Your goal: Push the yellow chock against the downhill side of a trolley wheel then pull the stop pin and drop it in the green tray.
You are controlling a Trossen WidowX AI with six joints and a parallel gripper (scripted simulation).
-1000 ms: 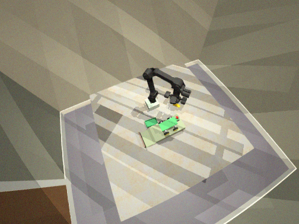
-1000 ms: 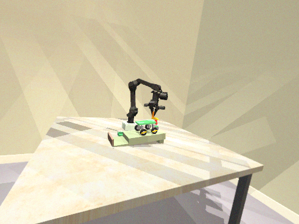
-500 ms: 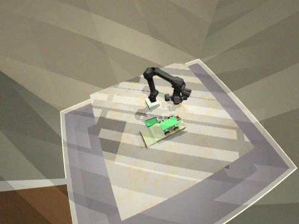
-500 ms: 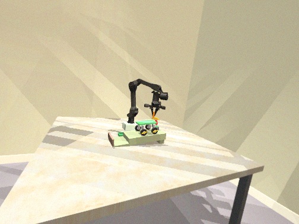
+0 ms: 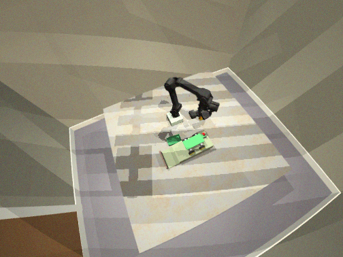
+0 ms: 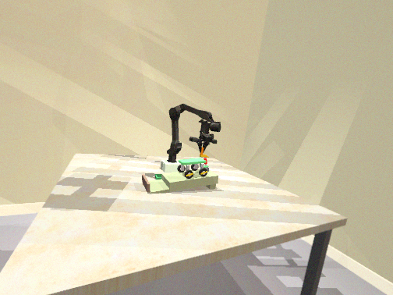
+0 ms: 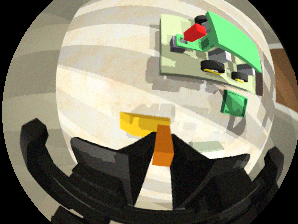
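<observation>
The red-headed stop pin lies 13 cm ahead of my gripper tip, 2 cm to the right of it and 5 cm below it. From my gripper tip the other things lie so: pale green ramp: 16 cm ahead, 13 cm to the right, 13 cm below; yellow chock: 2 cm to the left, 1 cm below; trolley: 16 cm ahead, 12 cm to the right, 6 cm below.
</observation>
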